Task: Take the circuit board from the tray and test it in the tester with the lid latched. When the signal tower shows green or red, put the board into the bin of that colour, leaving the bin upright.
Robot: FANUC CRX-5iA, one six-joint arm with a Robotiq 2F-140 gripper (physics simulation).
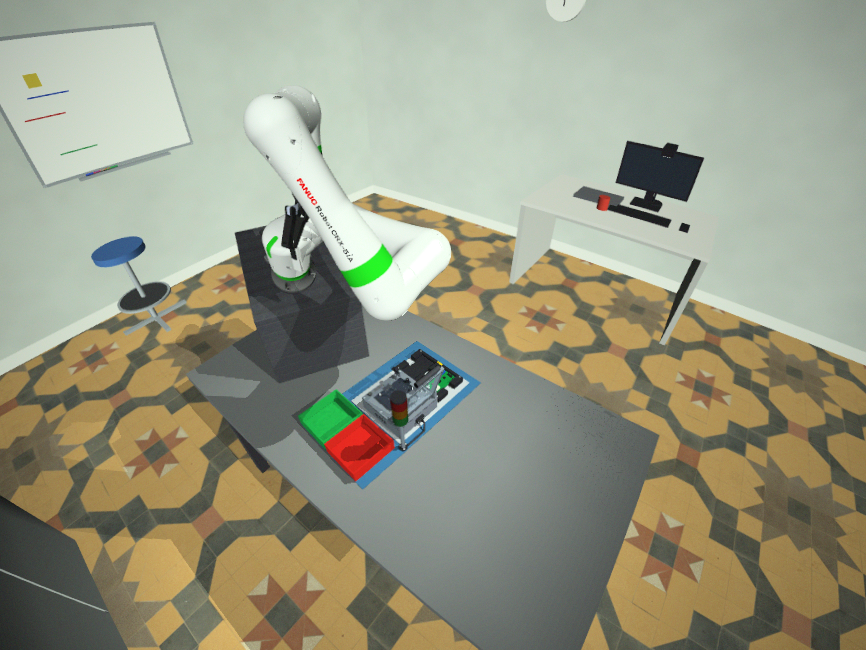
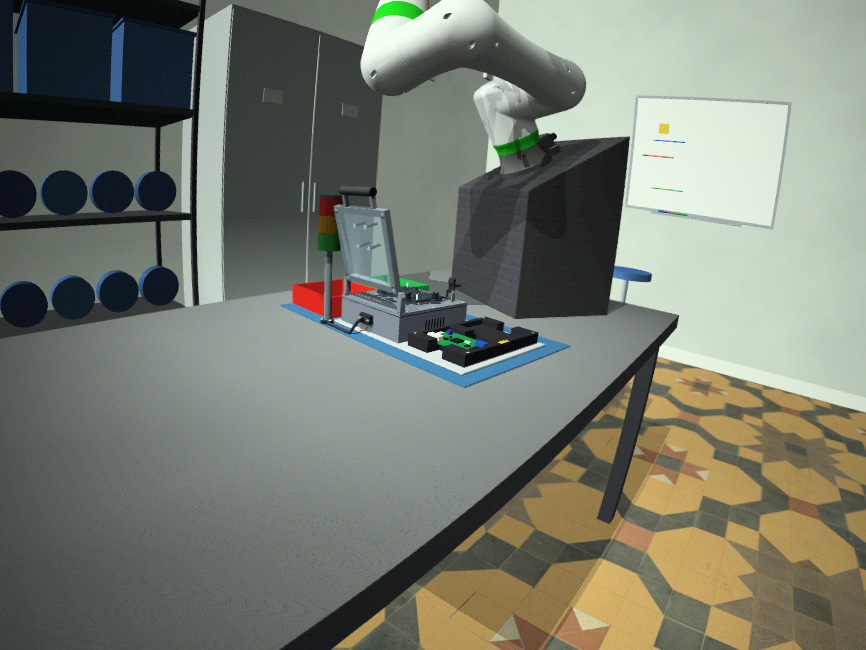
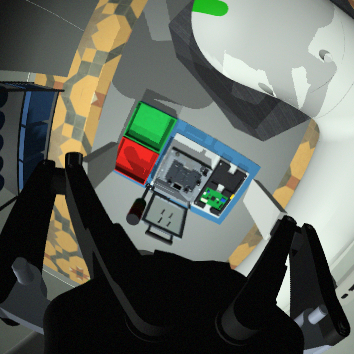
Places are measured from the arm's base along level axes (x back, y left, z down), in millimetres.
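Pixels of known places: gripper, fingertip midpoint: (image 1: 319, 257) (image 2: 458, 79) (image 3: 184, 172); arm's base, origin of the base link: (image 1: 294, 273) (image 2: 526, 167).
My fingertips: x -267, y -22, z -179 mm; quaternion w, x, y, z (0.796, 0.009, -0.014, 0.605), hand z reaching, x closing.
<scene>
Ahead of a thing's pixels: the offset from my fingertips to its top centre. "pt": to the spot under its first point. Level surfaces: height alone.
The green circuit board @[dy +255, dx -204, dz +522 mm] (image 1: 445, 382) (image 2: 458, 340) (image 3: 215, 199) lies in one end of the black tray @[pt dy +254, dx -102, dz +532 mm] (image 1: 419, 366) (image 2: 526, 342) (image 3: 230, 175). Beside it stands the grey tester (image 2: 374, 320) (image 3: 184, 173), its clear lid @[dy +89, dx -296, dz +323 mm] (image 2: 367, 244) (image 3: 165, 215) standing open and no board seen in its nest. The signal tower @[pt dy -24, dx -328, dz +318 mm] (image 1: 399, 409) (image 2: 327, 223) (image 3: 135, 212) shows no clearly lit lamp. The green bin @[dy -121, dx -75, dz +503 mm] (image 1: 328, 416) (image 2: 412, 284) (image 3: 150, 124) and red bin @[dy -114, dx -225, dz +503 mm] (image 1: 349, 447) (image 2: 314, 299) (image 3: 135, 161) stand upright. My gripper (image 1: 293, 213) (image 3: 184, 172) is open and empty, high above and away from the tray.
The blue mat @[dz +548 mm] (image 1: 466, 386) (image 2: 463, 382) lies under the equipment on the grey table @[dz +550 mm] (image 1: 531, 475) (image 2: 230, 433). The dark robot pedestal (image 1: 311, 335) (image 2: 559, 244) rises close behind. The tower stands near the open lid, with a cable at its foot. A desk (image 1: 545, 202) stands farther off.
</scene>
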